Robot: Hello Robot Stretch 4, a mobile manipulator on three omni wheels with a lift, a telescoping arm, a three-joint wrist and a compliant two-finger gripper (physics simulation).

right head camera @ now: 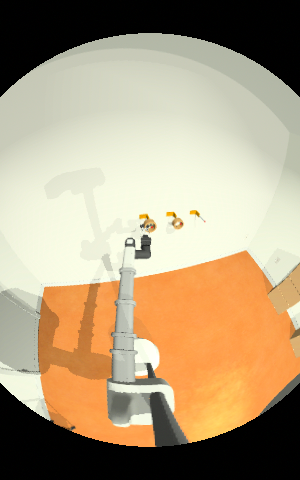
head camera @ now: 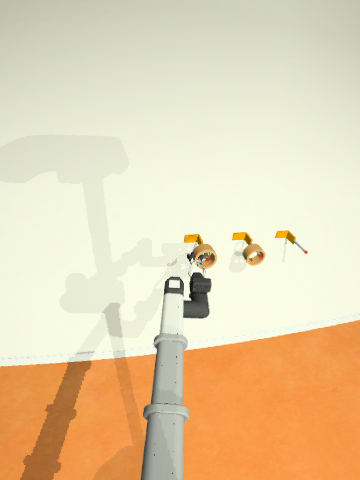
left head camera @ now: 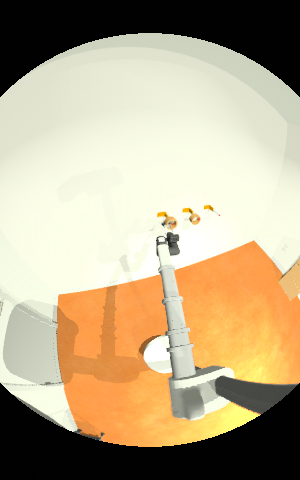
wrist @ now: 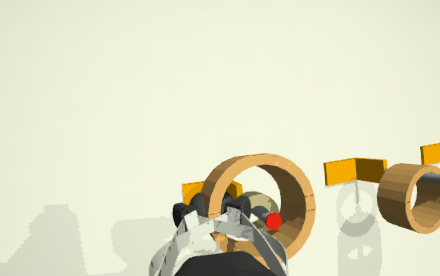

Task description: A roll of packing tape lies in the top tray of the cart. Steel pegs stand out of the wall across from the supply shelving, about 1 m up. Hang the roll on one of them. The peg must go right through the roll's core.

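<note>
The brown tape roll is at the left peg, close to the wall. My gripper is shut on the left side of the roll's wall, one finger outside and one inside the core. In the wrist view the peg's red tip and dark shaft show inside the core opening, low and right of its middle. How far the tip reaches through the core is hard to tell. A pale, smaller ring sits behind on the same peg.
A second brown roll hangs on the middle peg, close to the right. The right peg is bare. Orange brackets stand out above the pegs. Cardboard boxes show at the far right.
</note>
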